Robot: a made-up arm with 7 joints.
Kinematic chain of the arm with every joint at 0, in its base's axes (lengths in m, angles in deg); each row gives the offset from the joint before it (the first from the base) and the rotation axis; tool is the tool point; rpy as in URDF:
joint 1: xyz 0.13 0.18 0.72 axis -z
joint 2: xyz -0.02 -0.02 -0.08 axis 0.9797 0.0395 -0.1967
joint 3: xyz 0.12 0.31 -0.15 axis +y
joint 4: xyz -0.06 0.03 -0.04 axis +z
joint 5: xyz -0.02 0 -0.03 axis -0.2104 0.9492 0.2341
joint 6: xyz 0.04 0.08 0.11 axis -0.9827 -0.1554 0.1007
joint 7: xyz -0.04 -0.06 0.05 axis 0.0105 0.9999 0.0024
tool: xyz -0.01 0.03 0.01 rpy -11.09 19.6 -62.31
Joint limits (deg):
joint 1: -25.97..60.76
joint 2: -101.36..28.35
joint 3: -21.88..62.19
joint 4: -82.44..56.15
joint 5: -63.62..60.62
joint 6: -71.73..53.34
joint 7: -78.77..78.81
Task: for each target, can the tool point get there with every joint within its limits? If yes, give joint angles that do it. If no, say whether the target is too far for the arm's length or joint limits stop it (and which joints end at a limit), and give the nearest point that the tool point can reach.
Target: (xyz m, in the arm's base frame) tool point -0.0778 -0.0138 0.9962
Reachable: no: joint limits stop it (at a limit: joint 1, joint 2, joint 5, joint 6) | nearest point 0.0295 0.3491 0.7937 | short by 0.429 m
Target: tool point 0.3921 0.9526 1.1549
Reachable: no: too far | nearest point 0.2825 0.6296 0.8358 | short by 0.467 m
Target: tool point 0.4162 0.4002 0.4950
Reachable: yes | joints 33.81 -4.09 16.05 -23.39 44.89 -38.64 -52.78
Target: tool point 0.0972 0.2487 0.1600
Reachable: yes | joints 38.20 -75.00 13.77 -47.54 -48.58 15.48 -50.68
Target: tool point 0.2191 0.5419 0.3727
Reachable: yes | joints 5.68 -23.06 -4.96 8.58 47.63 27.29 -37.36
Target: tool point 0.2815 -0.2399 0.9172
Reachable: no: joint limits stop it (at a limit: joint 1, joint 2, joint 3, joint 4) | nearest point 0.3765 0.1610 0.8031 | short by 0.428 m
